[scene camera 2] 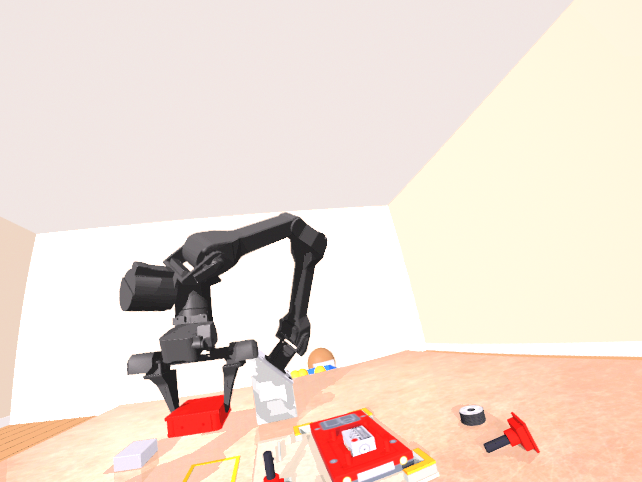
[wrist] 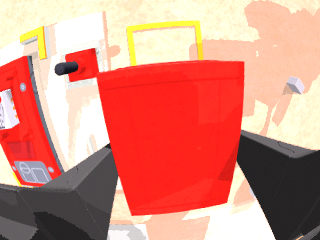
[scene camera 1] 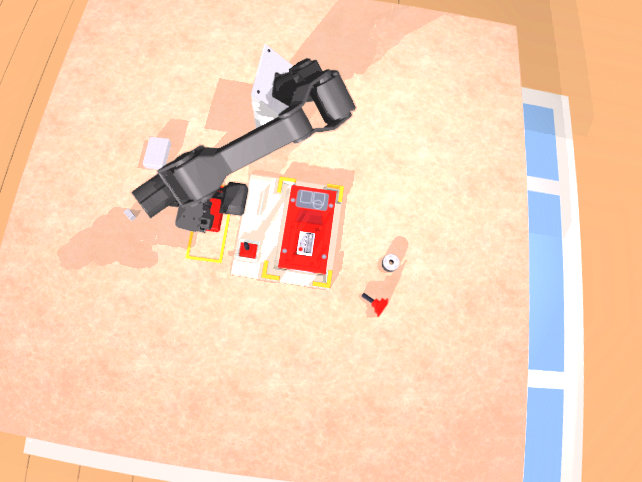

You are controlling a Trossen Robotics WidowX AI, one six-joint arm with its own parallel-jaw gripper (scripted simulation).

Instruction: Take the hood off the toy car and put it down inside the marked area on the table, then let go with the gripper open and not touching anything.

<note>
My gripper holds a hood. Further things: a red toy car.
My gripper also shows in the wrist view and in scene camera 1.
</note>
